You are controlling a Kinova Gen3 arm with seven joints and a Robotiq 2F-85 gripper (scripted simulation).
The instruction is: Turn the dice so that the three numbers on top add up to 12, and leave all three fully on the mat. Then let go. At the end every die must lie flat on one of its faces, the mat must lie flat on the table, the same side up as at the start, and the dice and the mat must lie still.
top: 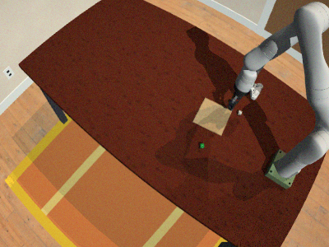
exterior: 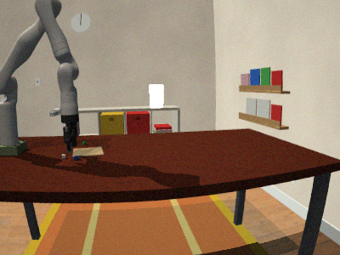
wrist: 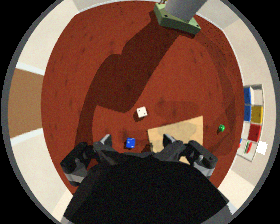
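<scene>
My hand is 2 cm short of the blue die, 1 cm to the left of it and 4 cm above it. Round my hand: white die 4 cm behind, 1 cm to the left, 4 cm below; then green die 1 cm behind, 25 cm to the left, 4 cm below; then tan mat 4 cm ahead, 11 cm to the left, 4 cm below.
</scene>
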